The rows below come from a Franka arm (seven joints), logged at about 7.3 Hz.
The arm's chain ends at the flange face. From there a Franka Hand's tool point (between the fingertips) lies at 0.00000 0.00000 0.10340 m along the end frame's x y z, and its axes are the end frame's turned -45 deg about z.
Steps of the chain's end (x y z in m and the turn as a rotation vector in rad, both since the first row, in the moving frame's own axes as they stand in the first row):
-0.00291 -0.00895 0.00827 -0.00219 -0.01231 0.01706
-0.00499 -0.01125 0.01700 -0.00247 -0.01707 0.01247
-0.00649 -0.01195 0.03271 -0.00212 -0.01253 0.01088
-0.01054 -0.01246 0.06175 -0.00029 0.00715 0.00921
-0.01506 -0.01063 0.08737 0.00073 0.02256 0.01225
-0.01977 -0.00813 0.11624 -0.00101 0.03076 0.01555
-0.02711 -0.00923 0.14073 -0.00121 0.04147 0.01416
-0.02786 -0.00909 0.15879 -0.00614 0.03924 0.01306
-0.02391 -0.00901 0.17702 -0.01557 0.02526 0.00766
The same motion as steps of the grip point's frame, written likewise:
0.00322 -0.00914 0.00826 0.00716 -0.01025 0.01706
0.00300 -0.01256 0.01698 0.01032 -0.01382 0.01247
0.00279 -0.01381 0.03270 0.00736 -0.01036 0.01088
0.00186 -0.01572 0.06175 -0.00526 0.00485 0.00921
-0.00144 -0.01656 0.08734 -0.01544 0.01647 0.01225
-0.00607 -0.01739 0.11619 -0.02246 0.02104 0.01555
-0.00972 -0.02256 0.14064 -0.03018 0.02847 0.01416
-0.01087 -0.02279 0.15871 -0.03209 0.02341 0.01306
-0.00984 -0.02029 0.17697 -0.02887 0.00685 0.00766

